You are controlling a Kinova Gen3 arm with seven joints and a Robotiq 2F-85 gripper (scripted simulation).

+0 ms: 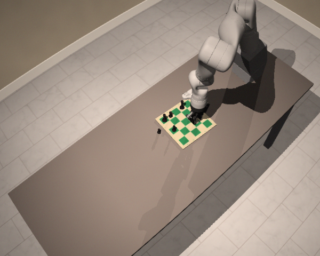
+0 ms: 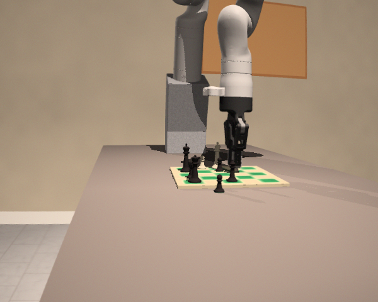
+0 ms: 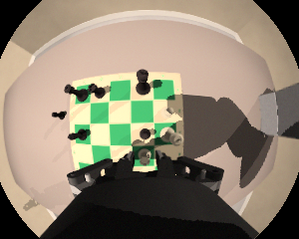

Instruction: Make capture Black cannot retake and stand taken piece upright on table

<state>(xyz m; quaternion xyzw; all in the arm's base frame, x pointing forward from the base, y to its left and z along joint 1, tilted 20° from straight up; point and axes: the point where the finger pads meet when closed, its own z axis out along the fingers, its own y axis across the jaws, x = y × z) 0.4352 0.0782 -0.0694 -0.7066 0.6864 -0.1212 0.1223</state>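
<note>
Now: hand 10 mm above the white rook. From my hand the other things lie so: white pawn 40 mm behind, 70 mm to the right, 10 mm below; then board 40 mm ahead, 30 mm to the right, 30 mm below; then white king 40 mm behind, 30 mm to the right.
</note>
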